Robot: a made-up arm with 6 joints. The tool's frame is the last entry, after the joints.
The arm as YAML. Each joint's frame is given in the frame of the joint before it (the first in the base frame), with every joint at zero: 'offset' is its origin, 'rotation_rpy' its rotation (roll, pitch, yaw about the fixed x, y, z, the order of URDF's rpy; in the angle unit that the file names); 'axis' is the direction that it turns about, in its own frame. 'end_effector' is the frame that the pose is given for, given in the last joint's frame.
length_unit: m
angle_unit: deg
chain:
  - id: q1
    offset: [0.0, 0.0, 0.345]
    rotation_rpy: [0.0, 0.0, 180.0]
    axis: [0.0, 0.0, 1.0]
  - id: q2
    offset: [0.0, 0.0, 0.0]
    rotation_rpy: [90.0, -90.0, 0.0]
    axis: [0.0, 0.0, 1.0]
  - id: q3
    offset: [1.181, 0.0, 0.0]
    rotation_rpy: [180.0, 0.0, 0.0]
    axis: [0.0, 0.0, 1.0]
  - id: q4
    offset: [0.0, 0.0, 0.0]
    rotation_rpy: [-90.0, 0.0, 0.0]
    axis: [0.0, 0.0, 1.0]
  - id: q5
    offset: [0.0, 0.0, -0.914]
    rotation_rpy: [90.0, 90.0, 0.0]
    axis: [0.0, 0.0, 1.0]
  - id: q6
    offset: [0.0, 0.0, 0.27]
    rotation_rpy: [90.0, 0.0, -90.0]
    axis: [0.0, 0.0, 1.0]
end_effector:
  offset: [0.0, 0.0, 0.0]
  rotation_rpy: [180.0, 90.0, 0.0]
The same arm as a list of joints. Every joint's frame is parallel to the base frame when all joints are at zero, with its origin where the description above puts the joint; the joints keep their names.
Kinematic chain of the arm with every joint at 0, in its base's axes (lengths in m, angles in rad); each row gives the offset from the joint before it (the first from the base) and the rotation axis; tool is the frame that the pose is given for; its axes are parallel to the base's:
q1: xyz 0 0 0.345 axis +z
q2: xyz 0 0 0 axis +y
q3: xyz 0 0 1.181 axis -y
q4: xyz 0 0 0 axis -x
q5: xyz 0.914 0 0 axis -y
q6: xyz 0 -0.27 0 axis -x
tool: xyz 0 0 0

